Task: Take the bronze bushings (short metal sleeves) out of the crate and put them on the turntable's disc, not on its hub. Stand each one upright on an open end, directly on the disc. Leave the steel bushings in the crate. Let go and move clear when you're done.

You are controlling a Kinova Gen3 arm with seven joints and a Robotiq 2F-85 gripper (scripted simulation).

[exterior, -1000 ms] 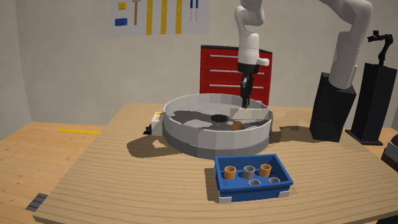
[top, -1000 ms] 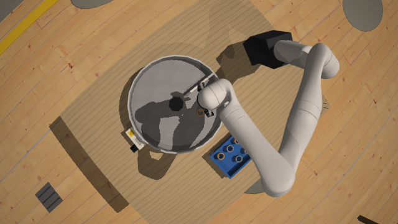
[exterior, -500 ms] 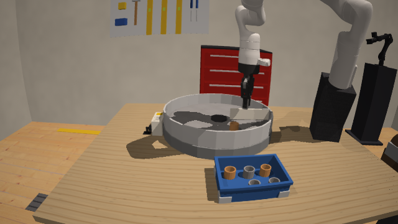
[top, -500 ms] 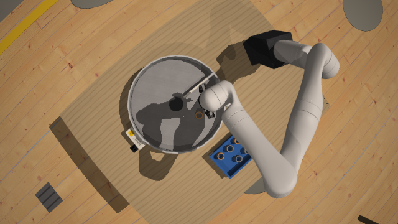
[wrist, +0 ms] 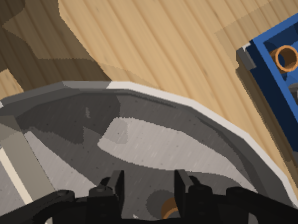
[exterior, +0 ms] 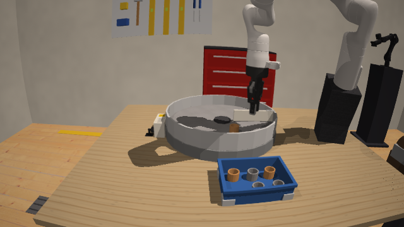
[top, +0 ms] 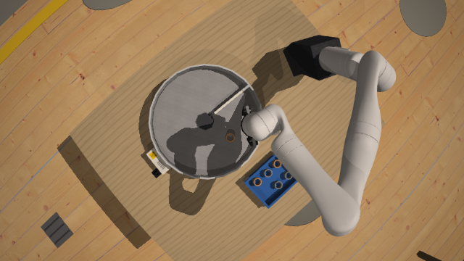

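Now: hand 24 cm to the right of the blue crate and 12 cm above it. Also, from my hand: grey turntable disc 11 cm ahead, 9 cm to the right, 9 cm below.
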